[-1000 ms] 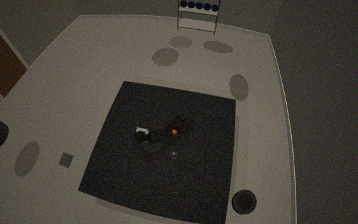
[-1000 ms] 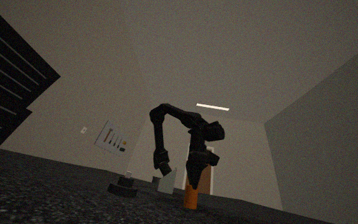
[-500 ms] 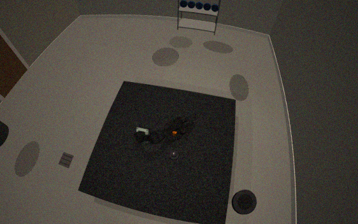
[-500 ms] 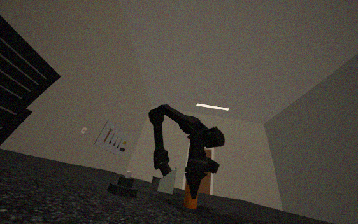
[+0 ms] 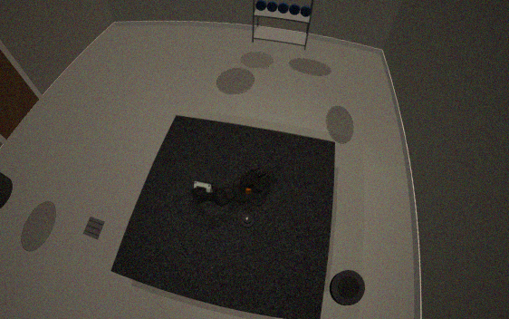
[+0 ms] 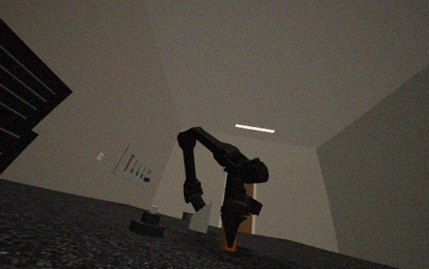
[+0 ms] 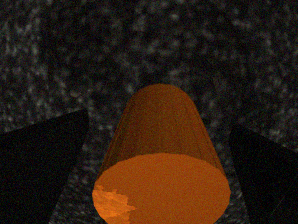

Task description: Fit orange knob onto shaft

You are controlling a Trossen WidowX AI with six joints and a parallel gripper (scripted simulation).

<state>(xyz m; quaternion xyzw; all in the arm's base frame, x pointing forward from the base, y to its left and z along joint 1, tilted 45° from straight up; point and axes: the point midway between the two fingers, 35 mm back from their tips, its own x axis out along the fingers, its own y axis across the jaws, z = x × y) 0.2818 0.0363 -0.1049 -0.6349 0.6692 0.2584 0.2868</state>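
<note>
The round pedestal is 210 mm to the right of my gripper tip, 30 mm ahead of it and 20 mm above it. Also, from my gripper tip: orange knob: 30 mm above.
</note>
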